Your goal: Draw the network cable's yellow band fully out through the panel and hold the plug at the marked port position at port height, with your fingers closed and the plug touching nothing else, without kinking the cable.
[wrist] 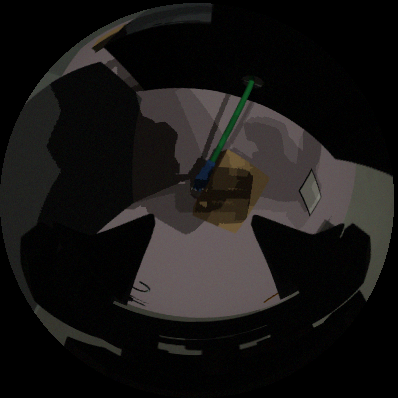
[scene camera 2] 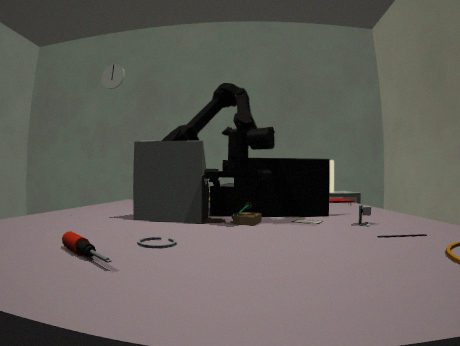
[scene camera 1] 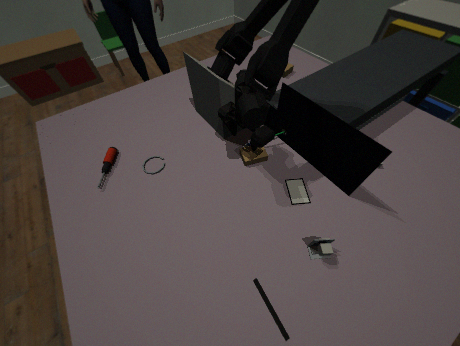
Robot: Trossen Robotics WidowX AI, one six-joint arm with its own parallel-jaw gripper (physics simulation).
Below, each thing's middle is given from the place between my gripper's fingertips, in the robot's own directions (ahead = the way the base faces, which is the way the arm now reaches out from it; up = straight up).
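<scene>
Wooden block (wrist: 234,186) at 20 mm to the left of my hand, 30 mm ahead of it and 40 mm below it.
</scene>
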